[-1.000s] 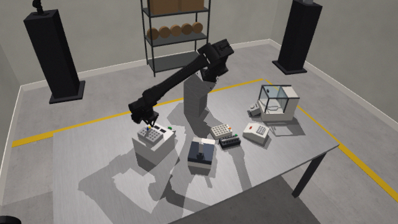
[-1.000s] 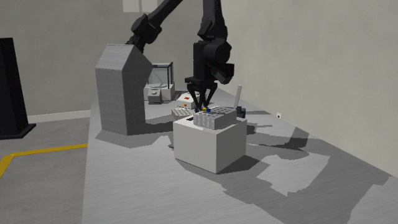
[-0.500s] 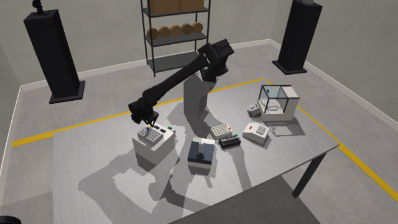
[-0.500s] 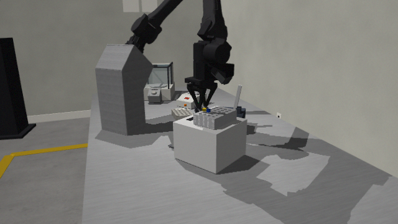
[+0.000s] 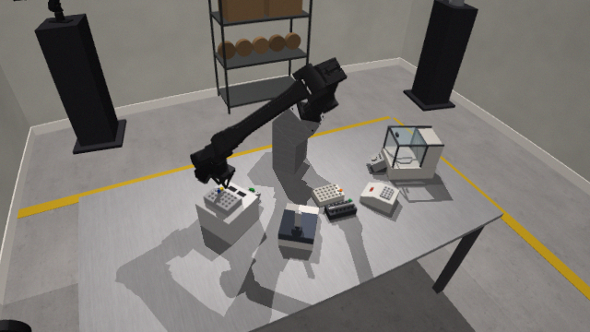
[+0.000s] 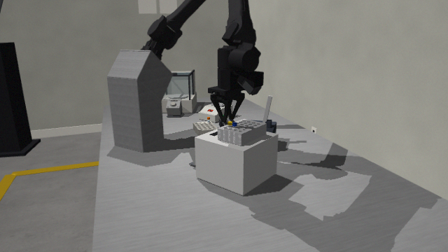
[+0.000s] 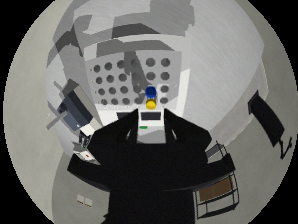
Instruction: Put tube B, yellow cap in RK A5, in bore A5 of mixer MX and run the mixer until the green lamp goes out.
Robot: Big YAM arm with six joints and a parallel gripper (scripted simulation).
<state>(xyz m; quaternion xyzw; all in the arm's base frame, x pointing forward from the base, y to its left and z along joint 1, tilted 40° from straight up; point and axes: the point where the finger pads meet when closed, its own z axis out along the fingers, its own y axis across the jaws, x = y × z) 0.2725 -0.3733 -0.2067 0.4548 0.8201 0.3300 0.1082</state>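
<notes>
The grey shaking block is 4 cm ahead of my hand, 1 cm to the right of it and 4 cm below it. Also, from my hand: black magnet block (10 cm ahead, 49 cm to the left, 17 cm below); green start key (7 cm behind, 13 cm to the left, 12 cm below); tube rack RK (1 cm behind, 47 cm to the left, 18 cm below).
</notes>
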